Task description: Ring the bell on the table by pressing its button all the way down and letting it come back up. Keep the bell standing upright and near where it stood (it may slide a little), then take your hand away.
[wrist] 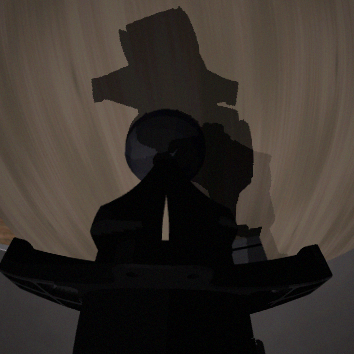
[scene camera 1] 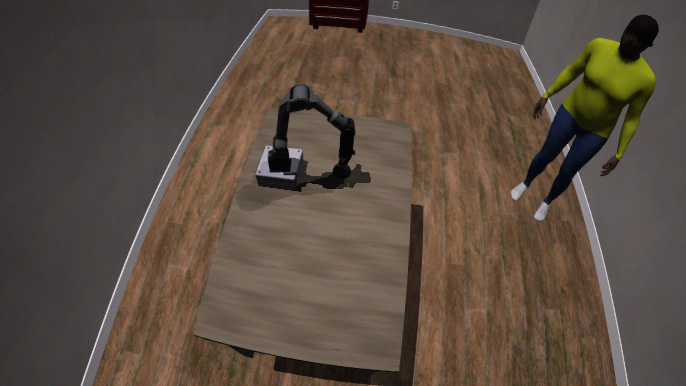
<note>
In view: my gripper (wrist: 166,170) and a round bell (wrist: 164,133).
</note>
